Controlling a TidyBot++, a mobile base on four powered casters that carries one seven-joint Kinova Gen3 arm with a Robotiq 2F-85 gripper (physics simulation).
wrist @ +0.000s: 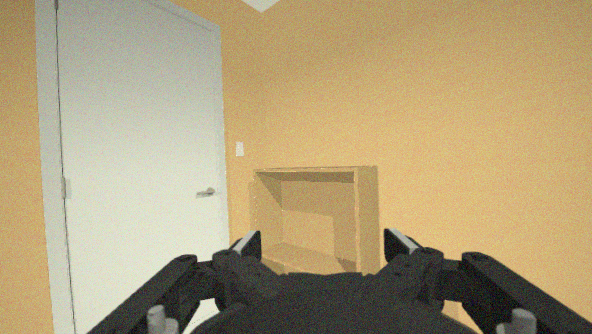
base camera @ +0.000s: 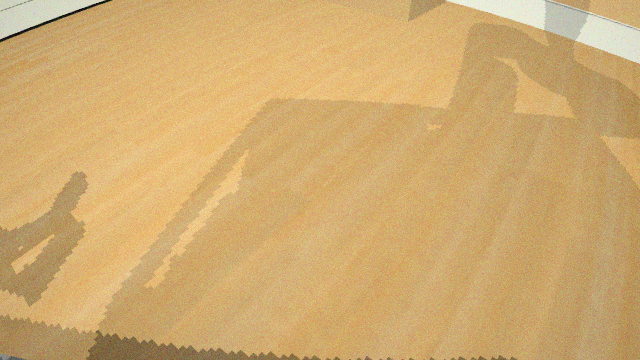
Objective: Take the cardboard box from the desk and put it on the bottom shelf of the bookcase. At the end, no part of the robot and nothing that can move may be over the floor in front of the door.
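Places are measured from the arm's base along level axes (x back, y right, z up), in metres.
Where they show: gripper, fingertip midpoint: [wrist: 321,243].
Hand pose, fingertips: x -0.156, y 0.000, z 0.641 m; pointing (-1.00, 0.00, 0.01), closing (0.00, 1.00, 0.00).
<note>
Things, the pixels of their top centre, and the offset from my fingertips. "pt": a spot on its surface instead. Level surfaces: height alone.
- bookcase's lower corner, surface spot: [base camera: 425,7] pt dx -1.028, dy +0.272, dz -1.019 m
- wood floor, its level: dz -1.038 m
- light switch, middle of its top: [wrist: 239,141] dx -1.522, dy -0.579, dz +0.239 m
The bookcase [wrist: 367,215] is light wood and stands against the orange wall, right of the door in the wrist view. Its upper compartment faces me; its bottom shelf is hidden behind my gripper. The bookcase's lower corner [base camera: 425,7] shows at the top edge of the base view. The white door [wrist: 140,125] has its handle on the right. My gripper [wrist: 321,243] is open, with nothing between its fingers, and the bookcase shows beyond it. The cardboard box and the desk do not show in either view.
The wood floor [base camera: 300,60] carries shadows of the base and arm. A white baseboard [base camera: 610,42] runs along the wall at upper right. A white surface edged by a dark line [base camera: 55,17] is at upper left. A light switch [wrist: 240,149] is between door and bookcase.
</note>
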